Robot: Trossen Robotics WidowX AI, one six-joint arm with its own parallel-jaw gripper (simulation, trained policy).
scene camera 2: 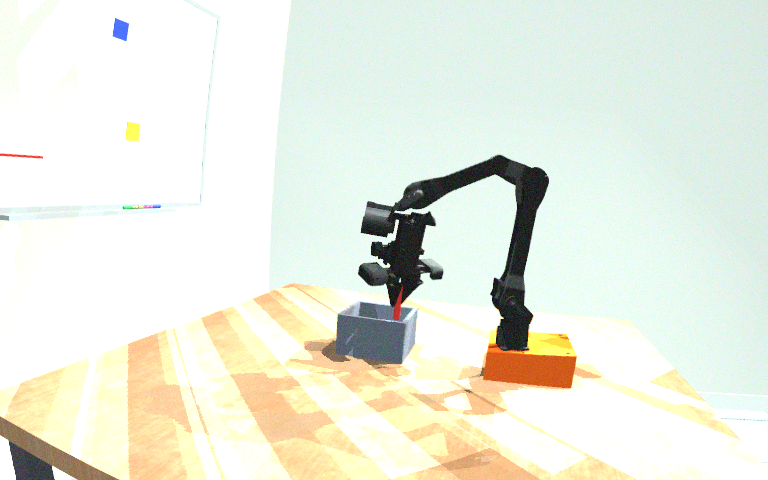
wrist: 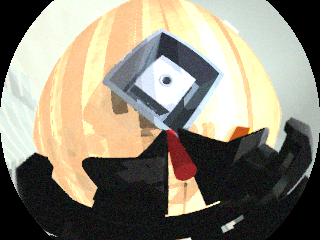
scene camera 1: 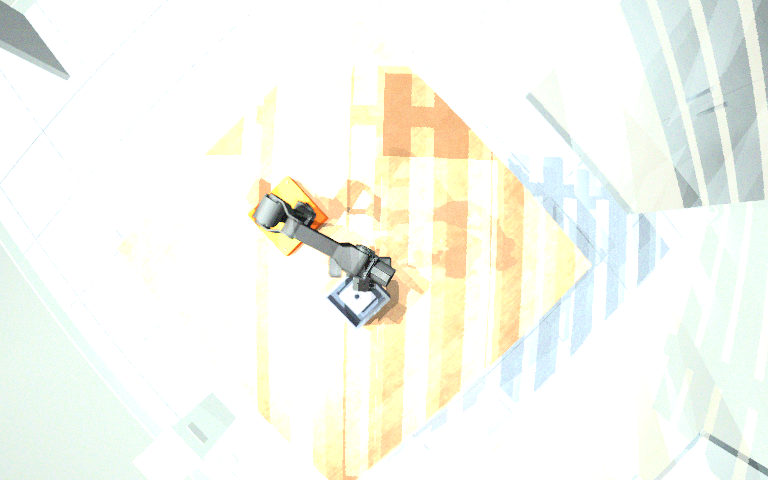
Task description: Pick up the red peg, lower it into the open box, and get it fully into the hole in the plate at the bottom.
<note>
In view: the gripper (scene camera 2: 395, 305), a grey box (scene camera 1: 383, 297) and a red peg (wrist: 182, 165).
The grey box is seen too in the wrist view (wrist: 121, 80). The gripper shows as well in the wrist view (wrist: 171, 133).
</note>
